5 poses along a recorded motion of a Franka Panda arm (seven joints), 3.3 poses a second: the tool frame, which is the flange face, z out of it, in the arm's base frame.
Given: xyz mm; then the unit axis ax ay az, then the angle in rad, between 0 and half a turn.
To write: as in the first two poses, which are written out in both.
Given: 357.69 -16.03 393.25 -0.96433 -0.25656 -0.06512 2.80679
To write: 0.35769 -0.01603 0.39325 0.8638 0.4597 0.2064 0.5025 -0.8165 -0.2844
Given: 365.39 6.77 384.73 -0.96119 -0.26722 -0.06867 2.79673
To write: 0.36539 0.00677 0.38473 0.8522 0.4754 0.2185 0.5218 -0.8025 -0.2893
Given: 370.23 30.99 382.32 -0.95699 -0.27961 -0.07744 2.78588
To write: 0.37023 0.03099 0.38232 0.8369 0.4914 0.2410 0.5454 -0.7859 -0.2913
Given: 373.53 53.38 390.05 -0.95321 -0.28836 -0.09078 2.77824
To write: 0.37353 0.05338 0.39005 0.8232 0.4995 0.2699 0.5641 -0.7738 -0.2881
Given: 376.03 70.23 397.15 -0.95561 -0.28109 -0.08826 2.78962
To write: 0.37603 0.07023 0.39715 0.8317 0.4903 0.2604 0.5512 -0.7855 -0.2814
